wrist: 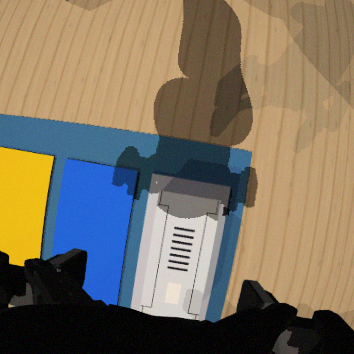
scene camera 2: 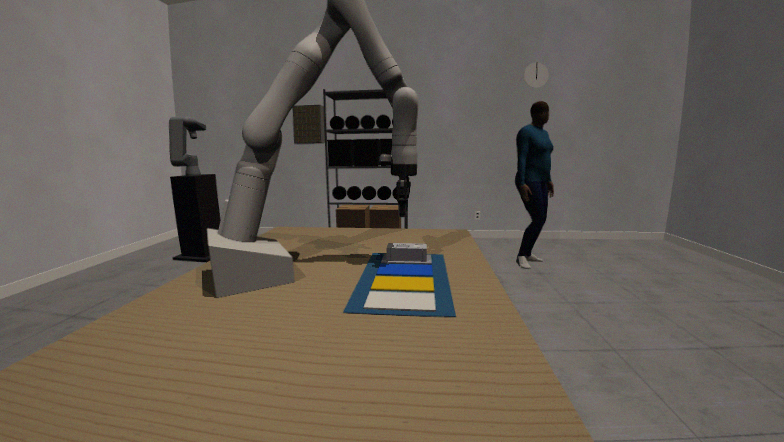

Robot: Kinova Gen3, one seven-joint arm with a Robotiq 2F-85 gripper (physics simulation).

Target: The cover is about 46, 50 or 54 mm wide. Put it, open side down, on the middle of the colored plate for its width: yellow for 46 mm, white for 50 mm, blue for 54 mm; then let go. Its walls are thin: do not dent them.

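Seen in the pictures: gripper, fingertip midpoint: (wrist: 161, 283) (scene camera 2: 403, 213); arm's base, origin of the base link: (scene camera 2: 238, 237).
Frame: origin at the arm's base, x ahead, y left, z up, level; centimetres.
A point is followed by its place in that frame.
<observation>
The pale grey cover (scene camera 2: 407, 252) @[y 15.7, x 44.5, z -7.2 cm] (wrist: 182, 245) @[y 18.4, x 42.5, z -5.9 cm] lies with its slotted closed face up on a thin light grey base at the far end of the blue mat (scene camera 2: 445, 296) @[y -6.4, x 55.2, z -10.3 cm] (wrist: 90, 142) @[y 6.8, x 35.0, z -10.3 cm]. Beside it lie the blue plate (scene camera 2: 405, 269) @[y 8.6, x 44.6, z -9.9 cm] (wrist: 95, 215) @[y 9.2, x 42.3, z -9.9 cm], the yellow plate (scene camera 2: 402, 283) @[y -1.1, x 44.8, z -9.9 cm] (wrist: 22, 205) @[y 0.3, x 43.4, z -9.9 cm] and, nearest scene camera 2, the white plate (scene camera 2: 400, 300) @[y -10.3, x 45.3, z -9.9 cm]. My gripper (scene camera 2: 403, 211) @[y 17.3, x 43.0, z 4.2 cm] (wrist: 161, 283) @[y 17.3, x 43.0, z 4.2 cm] is open and empty, pointing down above the cover. In the wrist view its fingers stand either side of the cover, and the gripper body hides the cover's lower end.
The arm's wedge-shaped base (scene camera 2: 252, 269) @[y -9.2, x 9.5, z -5.1 cm] stands on the wooden table (scene camera 2: 307, 351) @[y -30.1, x 32.0, z -10.5 cm], left of the mat. The arm's shadow falls over the cover's end. Behind are a shelf rack (scene camera 2: 327, 164), a person in a teal top (scene camera 2: 534, 153) on the floor and a dark pedestal (scene camera 2: 196, 216) bearing another device.
</observation>
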